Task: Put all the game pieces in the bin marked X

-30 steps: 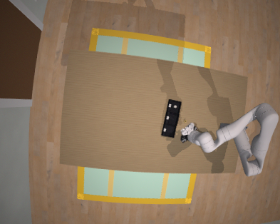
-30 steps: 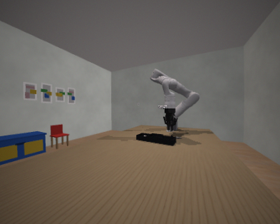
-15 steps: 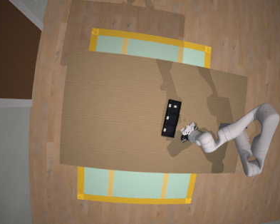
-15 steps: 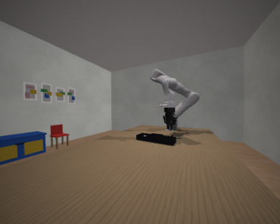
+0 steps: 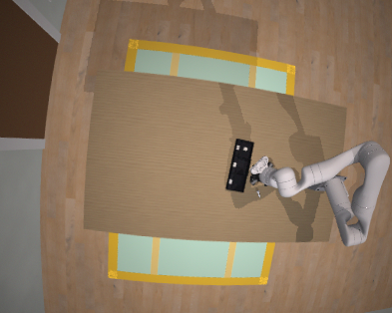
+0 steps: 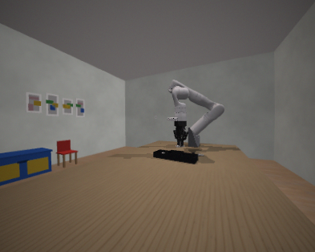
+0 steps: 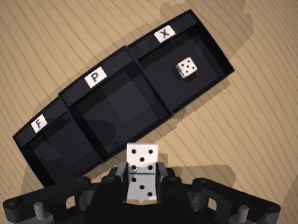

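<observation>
My gripper is now 4 cm short of the white die, 10 cm to the left of it and 7 cm above it. Round my hand: yellow ring: 5 cm behind, 8 cm below; joined black bins: 6 cm ahead, 2 cm to the right, 6 cm below; white domino: 2 cm below.
</observation>
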